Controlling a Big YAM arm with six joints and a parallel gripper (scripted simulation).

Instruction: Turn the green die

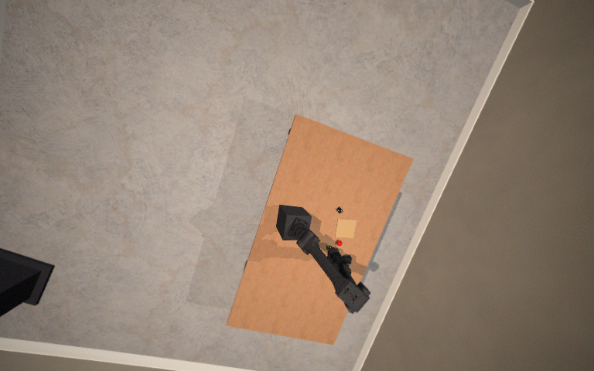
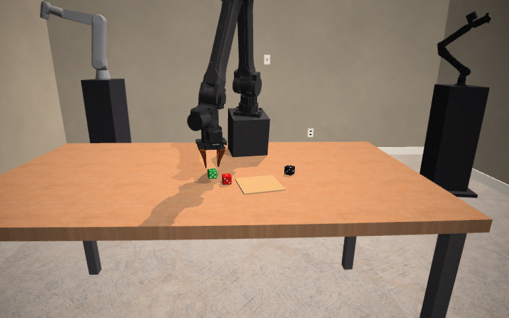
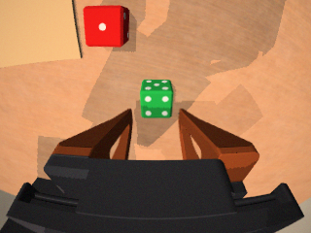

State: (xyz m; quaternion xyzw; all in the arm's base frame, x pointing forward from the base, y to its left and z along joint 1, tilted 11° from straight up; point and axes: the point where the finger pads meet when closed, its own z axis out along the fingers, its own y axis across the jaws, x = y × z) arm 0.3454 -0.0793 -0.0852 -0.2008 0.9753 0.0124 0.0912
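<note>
Now: the green die 30 mm below my hand. From my hand the other things lie so: red die: 50 mm ahead, 60 mm to the left, 30 mm below; tan mat: 50 mm ahead, 180 mm to the left, 40 mm below; black die: 70 mm behind, 280 mm to the left, 30 mm below.
</note>
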